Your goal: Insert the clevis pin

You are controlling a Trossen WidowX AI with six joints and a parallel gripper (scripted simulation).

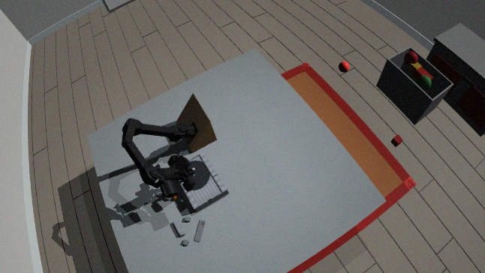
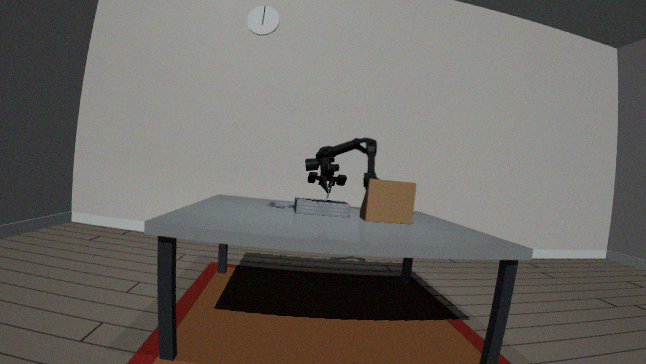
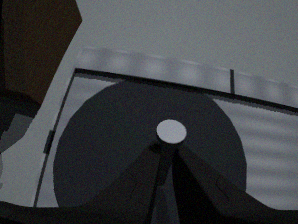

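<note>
My gripper tip is now 10 mm to the left of the steel clevis pin and 10 mm above it. Also, from my gripper tip: dark aluminium disc 50 mm below, 10 mm to the right; rimmed steel tray 60 mm below, 30 mm ahead.
</note>
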